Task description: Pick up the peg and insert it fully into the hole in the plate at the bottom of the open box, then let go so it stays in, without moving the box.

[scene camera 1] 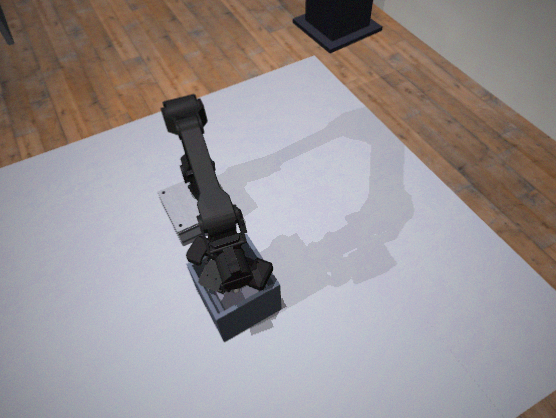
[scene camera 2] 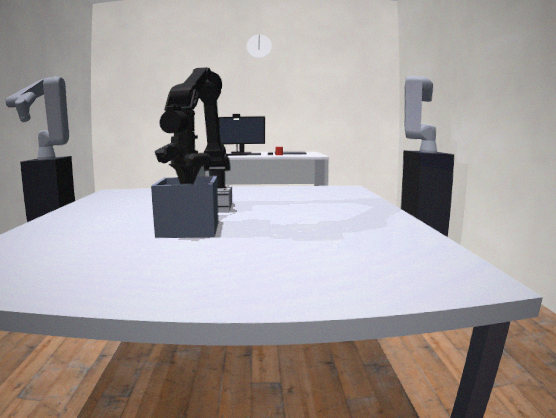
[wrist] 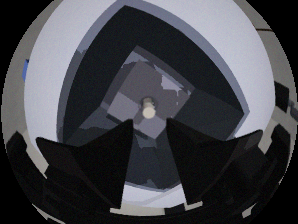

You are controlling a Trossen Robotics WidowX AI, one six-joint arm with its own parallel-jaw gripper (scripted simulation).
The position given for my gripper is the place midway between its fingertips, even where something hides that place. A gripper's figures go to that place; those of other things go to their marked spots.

Scene:
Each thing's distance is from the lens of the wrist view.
my gripper (wrist: 149,123): 0.09 m
grey plate (wrist: 143,81): 0.14 m
box (wrist: 111,47): 0.10 m
The marked spots on the box and the grey plate are 0.07 m apart.

